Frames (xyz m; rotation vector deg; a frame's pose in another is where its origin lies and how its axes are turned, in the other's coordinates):
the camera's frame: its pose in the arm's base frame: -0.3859 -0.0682 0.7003 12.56 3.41 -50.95
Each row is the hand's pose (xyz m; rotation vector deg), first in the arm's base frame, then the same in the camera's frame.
Working: the arm's base frame: its pose in the camera's frame: 0.2907 0.2253 -0.7133 -12.56 -3.41 50.95

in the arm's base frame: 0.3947 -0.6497 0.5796 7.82 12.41 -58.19
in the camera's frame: 0.9529 0.2313 -0.0238 -7.31 5.11 -8.28
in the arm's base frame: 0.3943 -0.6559 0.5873 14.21 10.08 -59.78
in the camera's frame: 0.9563 0.2285 -0.0150 -0.74 5.58 -9.54
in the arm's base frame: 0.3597 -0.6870 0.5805 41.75 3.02 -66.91
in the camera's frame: 0.9592 0.1816 -0.0136 26.11 10.10 -16.80
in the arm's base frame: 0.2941 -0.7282 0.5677 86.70 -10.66 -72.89
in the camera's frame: 0.9511 0.1035 -0.0147 69.63 16.20 -27.18
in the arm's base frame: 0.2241 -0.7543 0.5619 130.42 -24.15 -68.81
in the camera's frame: 0.9278 0.0323 -0.0120 111.20 23.02 -33.70
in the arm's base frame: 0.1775 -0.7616 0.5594 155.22 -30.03 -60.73
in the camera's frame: 0.9044 -0.0087 -0.0110 134.17 28.94 -35.32
